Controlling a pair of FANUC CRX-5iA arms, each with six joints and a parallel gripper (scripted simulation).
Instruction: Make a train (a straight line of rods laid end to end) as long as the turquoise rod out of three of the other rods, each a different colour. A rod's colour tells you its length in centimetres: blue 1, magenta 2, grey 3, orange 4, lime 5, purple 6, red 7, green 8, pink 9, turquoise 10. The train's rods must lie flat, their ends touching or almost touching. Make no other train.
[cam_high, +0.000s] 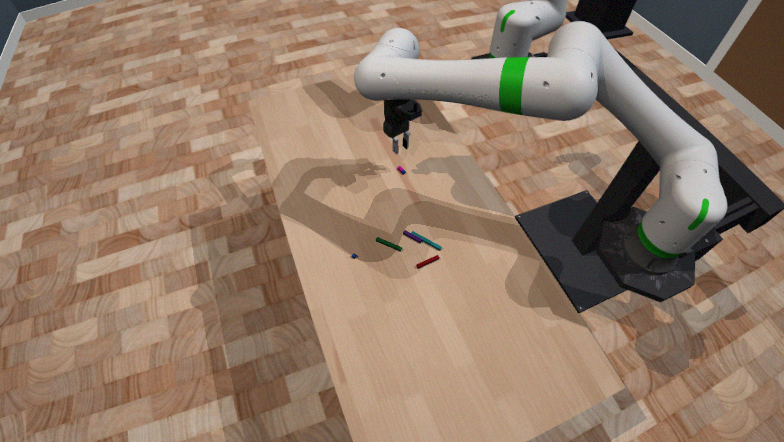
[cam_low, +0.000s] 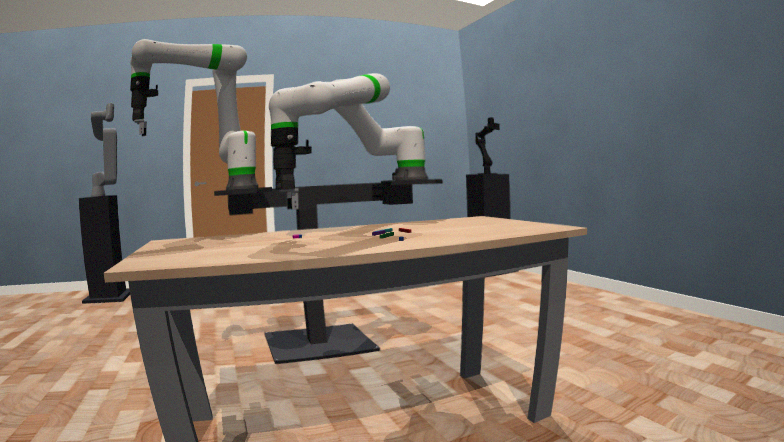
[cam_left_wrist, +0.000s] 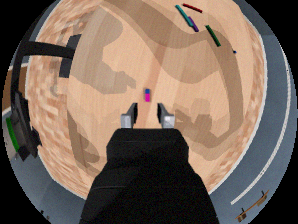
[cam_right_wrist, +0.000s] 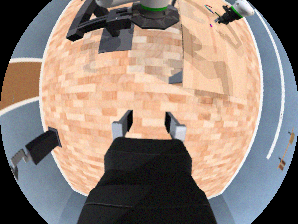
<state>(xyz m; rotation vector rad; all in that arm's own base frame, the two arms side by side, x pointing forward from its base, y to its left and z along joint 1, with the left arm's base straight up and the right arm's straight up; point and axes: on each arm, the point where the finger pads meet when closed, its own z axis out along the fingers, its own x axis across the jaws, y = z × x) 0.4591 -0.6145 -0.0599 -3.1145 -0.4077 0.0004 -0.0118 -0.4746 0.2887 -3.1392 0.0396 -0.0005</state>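
Observation:
The red rod is 360 mm to the left of my left hand, 110 mm below it and 50 mm ahead of it. Round my left hand: turquoise rod (290 mm to the left, 110 mm below, 30 mm ahead); magenta rod (110 mm below, 10 mm to the left); purple rod (270 mm to the left, 110 mm below, 60 mm ahead).

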